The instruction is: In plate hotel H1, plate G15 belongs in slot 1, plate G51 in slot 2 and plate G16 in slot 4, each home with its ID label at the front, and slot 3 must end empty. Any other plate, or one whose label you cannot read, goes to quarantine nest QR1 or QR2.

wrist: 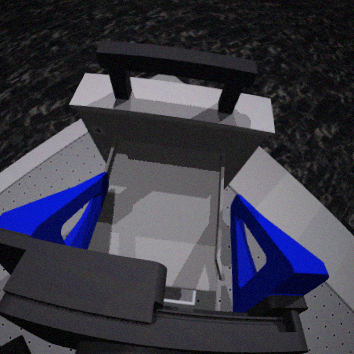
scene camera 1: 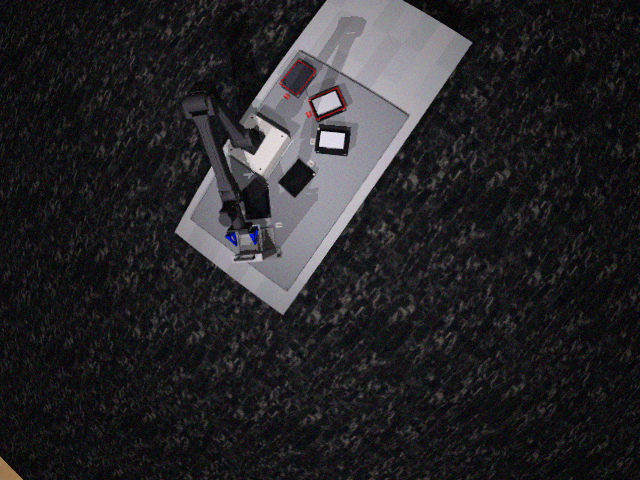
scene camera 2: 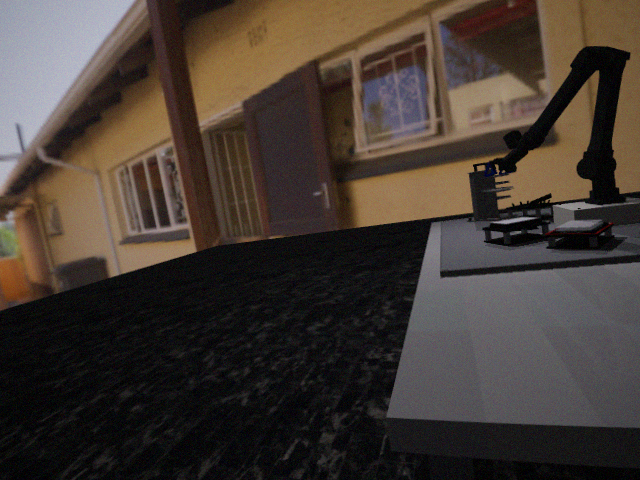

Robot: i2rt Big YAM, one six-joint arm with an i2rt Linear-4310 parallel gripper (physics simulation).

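Places are measured from the arm's base along level axes (x ahead, y right, z down), in centimetres.
Where they show: gripper, fingertip midpoint: (wrist: 171,189) (scene camera 1: 246,245) (scene camera 2: 492,175); arm's base, origin of the base link: (scene camera 1: 253,142) (scene camera 2: 604,202).
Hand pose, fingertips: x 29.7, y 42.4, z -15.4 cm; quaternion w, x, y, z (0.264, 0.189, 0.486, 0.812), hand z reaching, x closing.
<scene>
Each offset is from my fingertips to the top centre of the thing.
Plate hotel H1 (scene camera 1: 248,257) (scene camera 2: 483,198) (wrist: 175,135) is a grey tower with a black top handle and thin stacked shelves. My gripper (scene camera 1: 242,237) (scene camera 2: 491,169) (wrist: 171,189) is open and empty, its blue fingers on either side of the hotel's shelf area near the top. The wrist view shows a bare-looking grey shelf surface; I cannot tell what the lower slots hold. A white plate @(dx -8.0, dy -78.7, dz +16.1 cm) (scene camera 1: 326,102) (scene camera 2: 578,225) lies on a red-edged quarantine nest (scene camera 1: 316,118) (scene camera 2: 555,235). Another red-edged nest @(dx -29.4, dy -83.6, dz +16.9 cm) (scene camera 1: 297,77) has no white plate on it. Plate and nest labels are not readable.
A white-topped plate @(dx +5.1, dy -63.4, dz +15.1 cm) (scene camera 1: 331,140) (scene camera 2: 516,220) rests on a black nest (scene camera 1: 331,151) (scene camera 2: 493,226) near the mat's middle. Another black nest @(dx -1.1, dy -38.1, dz +19.7 cm) (scene camera 1: 297,178) lies nearer the hotel. A dark stand (scene camera 1: 256,202) is beside the forearm. The white arm base (scene camera 1: 273,147) (scene camera 2: 573,212) stands at the mat's edge.
</scene>
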